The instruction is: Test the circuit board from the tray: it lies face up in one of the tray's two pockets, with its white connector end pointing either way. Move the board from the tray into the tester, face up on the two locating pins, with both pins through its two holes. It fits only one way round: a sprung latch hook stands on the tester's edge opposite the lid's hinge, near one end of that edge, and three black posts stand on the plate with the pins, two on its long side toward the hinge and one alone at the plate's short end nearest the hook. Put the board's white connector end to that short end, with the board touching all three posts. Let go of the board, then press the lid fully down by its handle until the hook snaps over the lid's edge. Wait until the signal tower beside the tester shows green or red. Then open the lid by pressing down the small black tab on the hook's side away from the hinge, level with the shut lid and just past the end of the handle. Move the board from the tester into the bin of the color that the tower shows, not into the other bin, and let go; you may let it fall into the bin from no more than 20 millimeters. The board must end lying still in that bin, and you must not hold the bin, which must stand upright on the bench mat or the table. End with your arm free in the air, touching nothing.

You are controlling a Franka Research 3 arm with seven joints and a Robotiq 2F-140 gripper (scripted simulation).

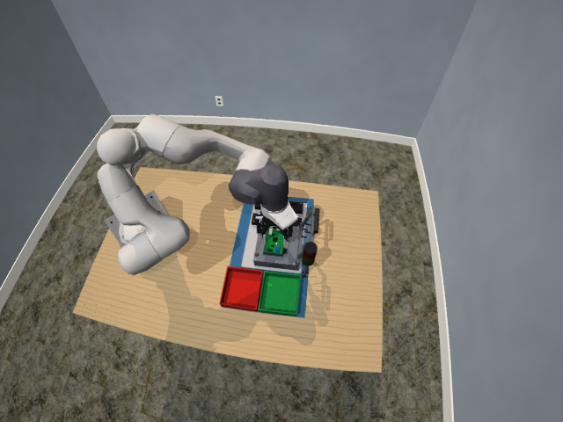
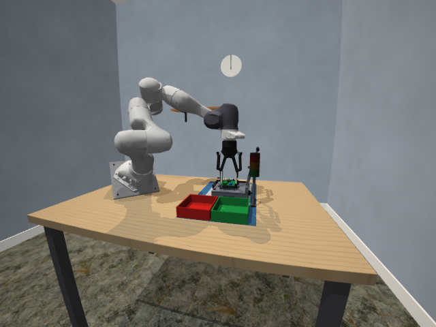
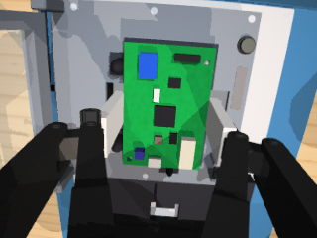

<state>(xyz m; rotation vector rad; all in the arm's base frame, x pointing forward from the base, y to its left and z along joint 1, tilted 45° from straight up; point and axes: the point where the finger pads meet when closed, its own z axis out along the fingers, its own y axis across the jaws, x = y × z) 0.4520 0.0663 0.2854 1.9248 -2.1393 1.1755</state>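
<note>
Right now my hand is 2 cm above the green circuit board. Round my hand: tester plate (1 cm ahead, 1 cm to the left, 4 cm below); then clear lid (12 cm ahead, 3 cm to the right, 8 cm above); then green bin (1 cm behind, 20 cm to the right, 9 cm below).
</note>
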